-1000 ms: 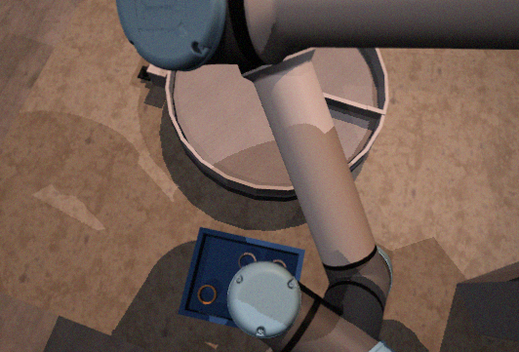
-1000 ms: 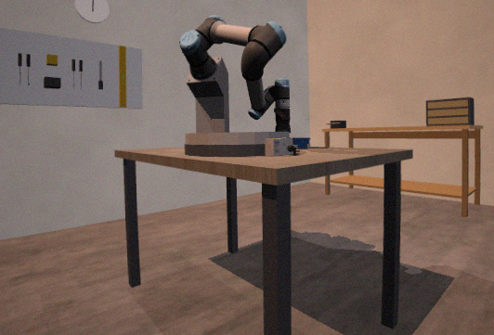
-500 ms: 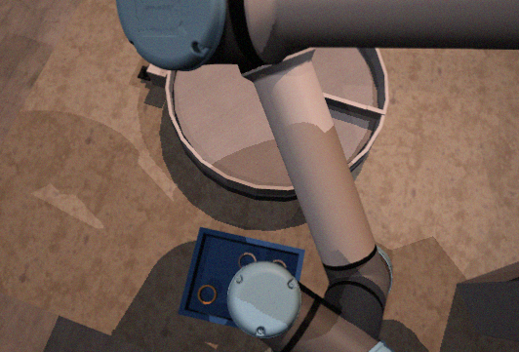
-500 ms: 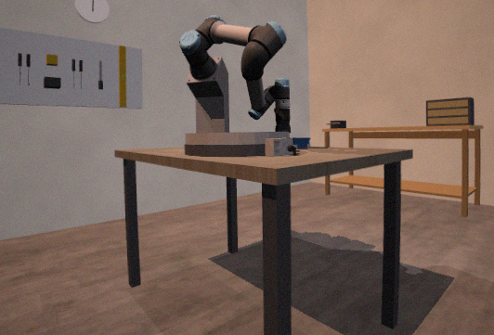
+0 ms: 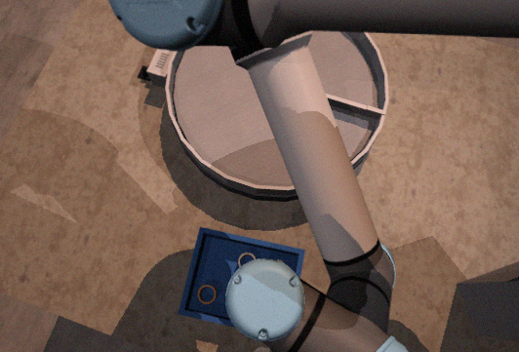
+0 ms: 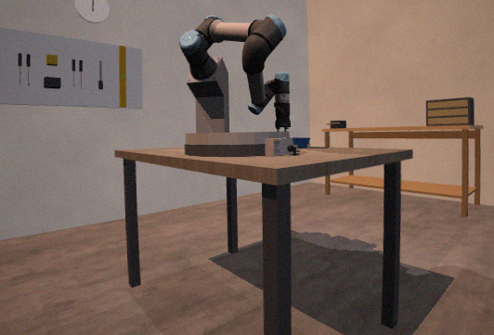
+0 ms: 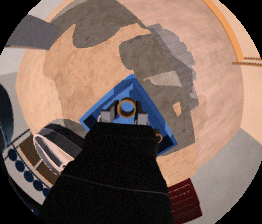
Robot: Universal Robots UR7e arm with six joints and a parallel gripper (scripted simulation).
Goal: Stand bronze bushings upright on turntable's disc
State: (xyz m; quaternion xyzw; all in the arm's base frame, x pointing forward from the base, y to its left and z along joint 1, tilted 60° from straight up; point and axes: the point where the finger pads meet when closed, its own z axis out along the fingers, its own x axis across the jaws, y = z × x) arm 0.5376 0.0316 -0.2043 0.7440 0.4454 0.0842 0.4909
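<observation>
The blue crate lies 50 mm ahead of my hand, 40 mm to the right of it and 30 mm below it. From my hand the other things lie so: turntable disc 30 mm ahead, 400 mm to the right, 10 mm below.
</observation>
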